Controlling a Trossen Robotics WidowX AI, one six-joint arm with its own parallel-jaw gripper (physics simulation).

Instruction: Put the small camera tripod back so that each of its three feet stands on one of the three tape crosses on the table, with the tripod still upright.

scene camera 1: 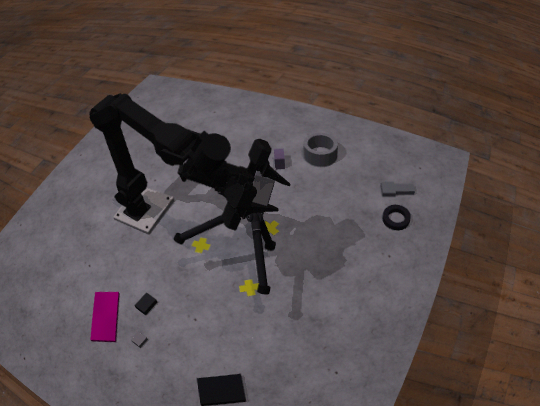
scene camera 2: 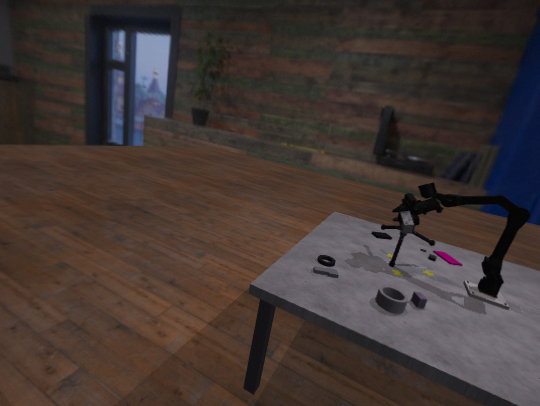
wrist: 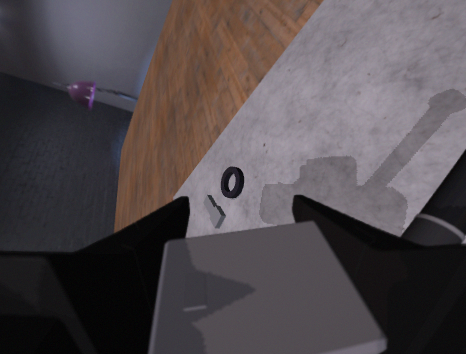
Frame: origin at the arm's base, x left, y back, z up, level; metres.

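Where they show: gripper, fingertip midpoint: (scene camera 1: pixel 283 197) (scene camera 2: pixel 392 215) (wrist: pixel 241 203); arm's base at its link origin: (scene camera 1: pixel 137 209) (scene camera 2: pixel 487 292).
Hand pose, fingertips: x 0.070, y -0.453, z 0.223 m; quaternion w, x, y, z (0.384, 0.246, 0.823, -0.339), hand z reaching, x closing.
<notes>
Things, the pixels of their top centre, and the offset from my fingertips.
- front yellow cross at its top centre: (scene camera 1: pixel 249 287) dx -0.104, dy +0.039, dz -0.236 m
- right-rear cross at its top centre: (scene camera 1: pixel 269 227) dx +0.078, dy +0.101, dz -0.236 m
- left cross at its top centre: (scene camera 1: pixel 200 245) dx -0.062, dy +0.220, dz -0.236 m
- grey hollow ring at its top centre: (scene camera 1: pixel 320 143) (scene camera 2: pixel 393 293) dx +0.389, dy +0.125, dz -0.188 m
- purple block at its top centre: (scene camera 1: pixel 279 153) (scene camera 2: pixel 420 295) dx +0.295, dy +0.210, dz -0.196 m
- black ring at its top centre: (wrist: pixel 229 182) (scene camera 1: pixel 397 215) (scene camera 2: pixel 326 259) dx +0.274, dy -0.179, dz -0.221 m
- grey bar at its top centre: (scene camera 1: pixel 398 187) (wrist: pixel 211 209) (scene camera 2: pixel 326 270) dx +0.375, dy -0.140, dz -0.221 m
- magenta slab at its top centre: (scene camera 1: pixel 104 315) (scene camera 2: pixel 447 257) dx -0.393, dy +0.292, dz -0.228 m
- small dark block at its top centre: (scene camera 1: pixel 145 302) dx -0.293, dy +0.222, dz -0.221 m
- black slab at its top centre: (scene camera 1: pixel 220 389) (scene camera 2: pixel 382 234) dx -0.380, dy -0.071, dz -0.221 m
The black tripod (scene camera 1: pixel 258 255) (scene camera 2: pixel 398 249) hangs above the table with its three legs spread and leans in scene camera 2. Its grey head block (scene camera 1: pixel 263 191) (scene camera 2: pixel 407 220) (wrist: pixel 260 280) is between the fingers of my gripper (scene camera 1: pixel 281 196) (scene camera 2: pixel 395 214) (wrist: pixel 241 203), which is shut on it. The feet stand apart from their shadows. In scene camera 1, one foot appears right beside the front yellow cross (scene camera 1: pixel 249 287), one below the right-rear cross (scene camera 1: pixel 272 228), and one left of the left cross (scene camera 1: pixel 201 245). The crosses also show in scene camera 2, below the tripod.
A grey hollow ring (scene camera 1: pixel 320 156) (scene camera 2: pixel 391 300) and purple block (scene camera 1: pixel 279 159) (scene camera 2: pixel 419 300) are behind the tripod. A black ring (scene camera 1: pixel 385 218) (wrist: pixel 223 182) and grey bar (scene camera 1: pixel 404 189) (wrist: pixel 216 215) lie right. A magenta slab (scene camera 1: pixel 105 316), small dark block (scene camera 1: pixel 146 303) and black slab (scene camera 1: pixel 221 389) lie in front.
</notes>
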